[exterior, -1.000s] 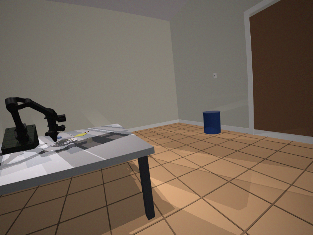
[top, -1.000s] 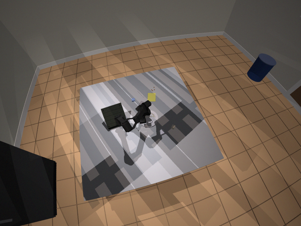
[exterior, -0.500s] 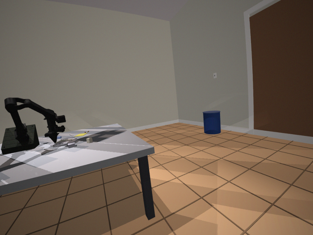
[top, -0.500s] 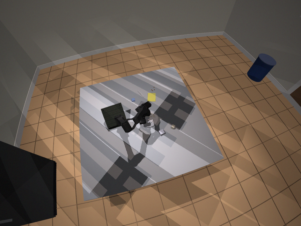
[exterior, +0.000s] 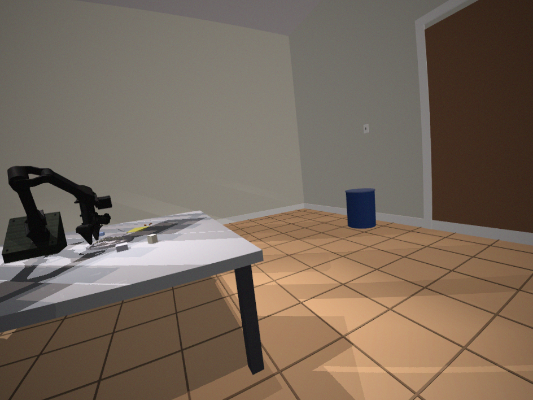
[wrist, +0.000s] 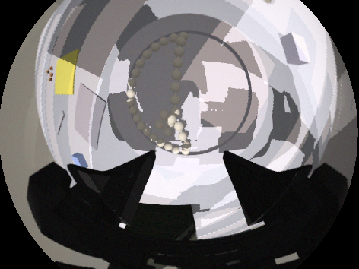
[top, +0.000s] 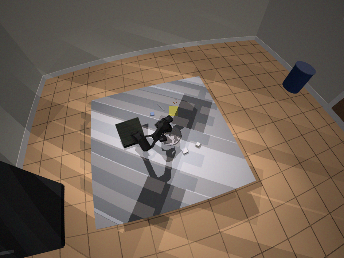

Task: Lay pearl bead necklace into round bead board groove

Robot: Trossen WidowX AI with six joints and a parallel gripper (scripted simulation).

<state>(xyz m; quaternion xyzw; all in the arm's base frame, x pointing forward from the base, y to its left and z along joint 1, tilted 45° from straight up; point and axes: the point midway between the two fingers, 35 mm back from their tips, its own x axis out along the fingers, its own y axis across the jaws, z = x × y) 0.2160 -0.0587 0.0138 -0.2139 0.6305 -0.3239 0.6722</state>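
The round bead board lies 70 mm ahead of my gripper tip, 10 mm to the right of it and 10 mm below it. The rest, counted from my gripper tip: grey card: 80 mm ahead, 170 mm to the left, 20 mm below; then blue block: 10 mm behind, 270 mm to the left, 10 mm below; then white block: 130 mm ahead, 200 mm to the right, 10 mm below.
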